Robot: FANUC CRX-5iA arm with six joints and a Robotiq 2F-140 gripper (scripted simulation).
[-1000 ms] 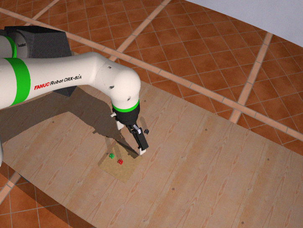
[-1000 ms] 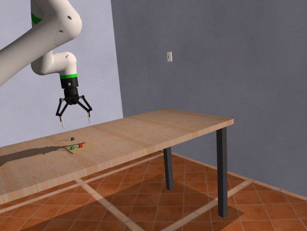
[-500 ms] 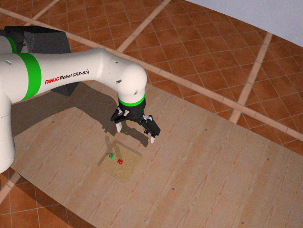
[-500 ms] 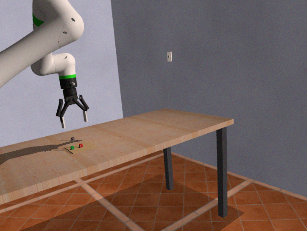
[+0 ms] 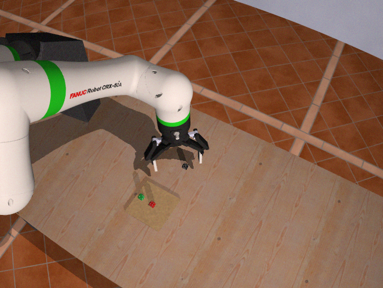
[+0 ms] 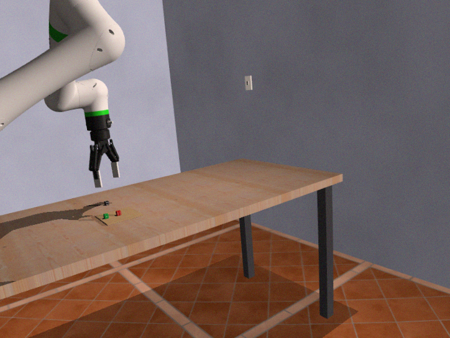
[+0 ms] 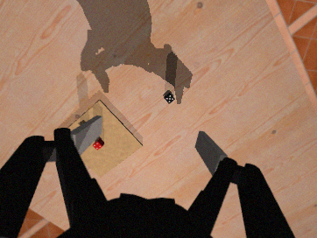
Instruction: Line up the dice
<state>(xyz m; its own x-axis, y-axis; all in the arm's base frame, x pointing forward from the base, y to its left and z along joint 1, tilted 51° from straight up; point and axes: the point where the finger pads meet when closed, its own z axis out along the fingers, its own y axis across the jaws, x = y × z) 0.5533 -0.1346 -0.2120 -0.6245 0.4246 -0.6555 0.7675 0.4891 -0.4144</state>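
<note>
The black die lies 50 mm to the left of my hand and 110 mm below it. The rest, counted from my hand: red die 30 mm behind, 130 mm to the right, 100 mm below; then green die 80 mm behind, 130 mm to the right, 100 mm below; then tan mat 30 mm behind, 130 mm to the right, 110 mm below.
</note>
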